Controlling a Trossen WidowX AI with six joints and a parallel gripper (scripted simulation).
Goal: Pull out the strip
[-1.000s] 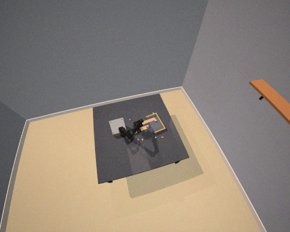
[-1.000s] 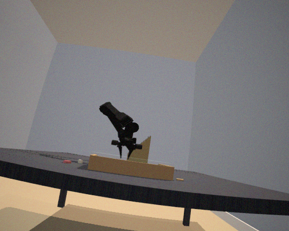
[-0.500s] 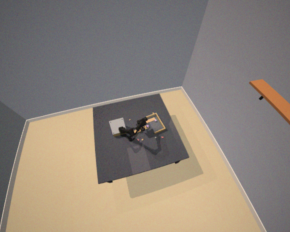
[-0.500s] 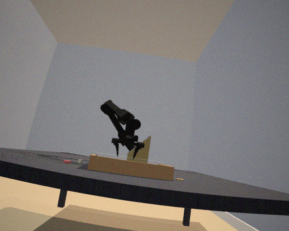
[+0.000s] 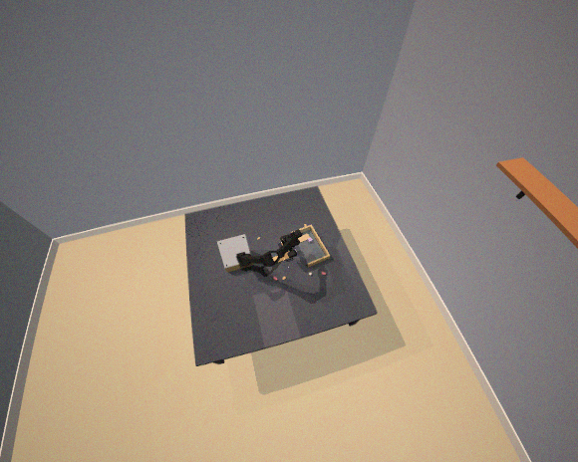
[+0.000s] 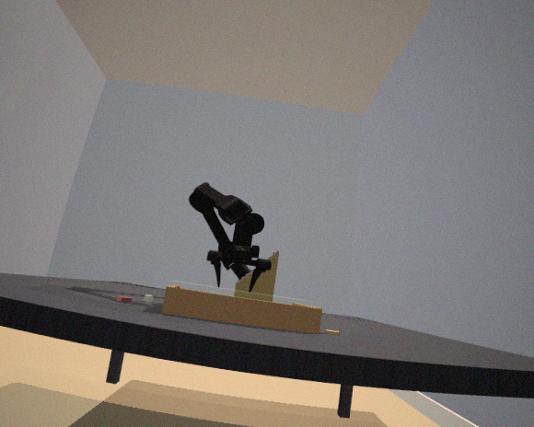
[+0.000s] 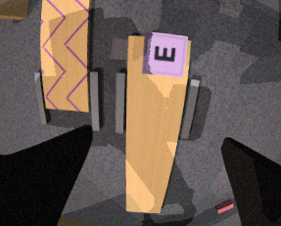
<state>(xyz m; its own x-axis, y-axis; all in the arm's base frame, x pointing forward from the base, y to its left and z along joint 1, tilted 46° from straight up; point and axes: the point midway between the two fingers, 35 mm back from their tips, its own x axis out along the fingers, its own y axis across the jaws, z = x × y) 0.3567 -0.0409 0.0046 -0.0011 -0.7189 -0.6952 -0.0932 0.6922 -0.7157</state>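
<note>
Now: gripper tip 60 mm past the plain strip, 10 mm to the left of it and 60 mm above it. Also, from my gripper tip: small tan strip 230 mm ahead, 230 mm to the left, 60 mm below.
</note>
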